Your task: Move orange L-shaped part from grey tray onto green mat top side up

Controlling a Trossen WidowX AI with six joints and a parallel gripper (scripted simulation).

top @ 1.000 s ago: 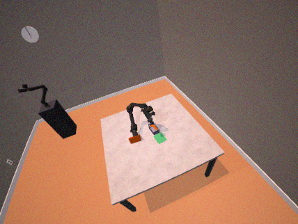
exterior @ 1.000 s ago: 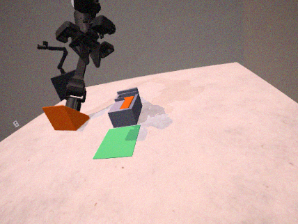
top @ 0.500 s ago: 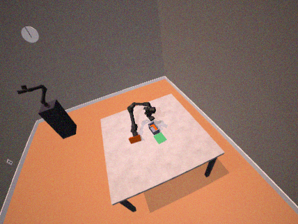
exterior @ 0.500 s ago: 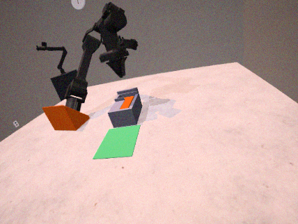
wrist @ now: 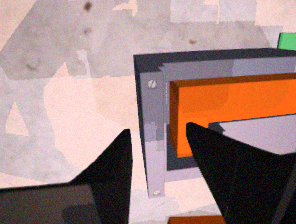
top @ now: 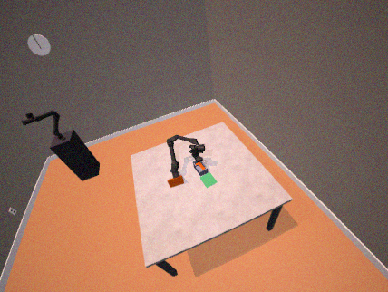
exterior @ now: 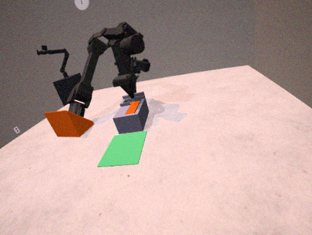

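My gripper tip is 6 cm to the left of the orange L-shaped part and 3 cm above it. Round my gripper tip: green mat 2 cm ahead, 22 cm to the right, 9 cm below.
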